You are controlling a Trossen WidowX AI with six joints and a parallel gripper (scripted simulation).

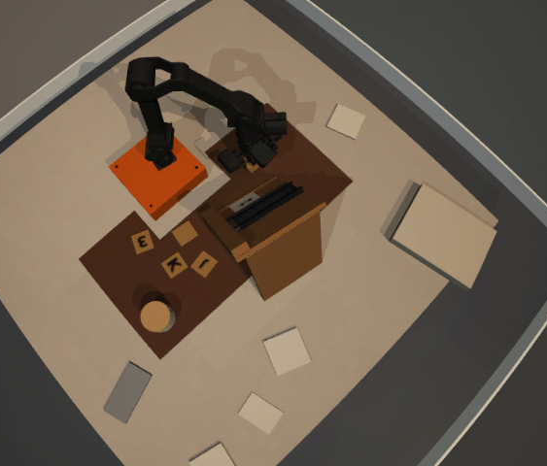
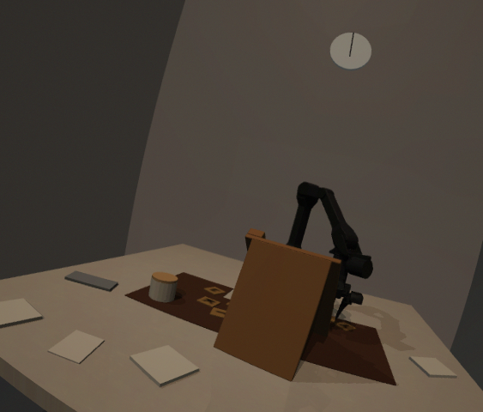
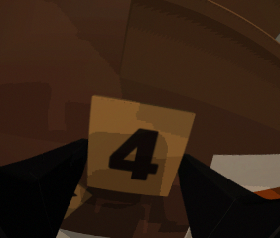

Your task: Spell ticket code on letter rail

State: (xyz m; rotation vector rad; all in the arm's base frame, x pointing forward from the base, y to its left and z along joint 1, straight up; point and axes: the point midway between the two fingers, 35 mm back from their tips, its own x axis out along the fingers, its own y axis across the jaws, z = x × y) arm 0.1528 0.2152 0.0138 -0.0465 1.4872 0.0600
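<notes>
The tile marked y is 80 mm behind my gripper tip, 60 mm to the left of it and 40 mm below it. The rest, counted from my gripper tip: dark brown mat: 200 mm to the right, 50 mm ahead, 40 mm below; then tile marked 4: right at my gripper tip; then pale ticket: 110 mm ahead, 100 mm to the right, 50 mm above.
</notes>
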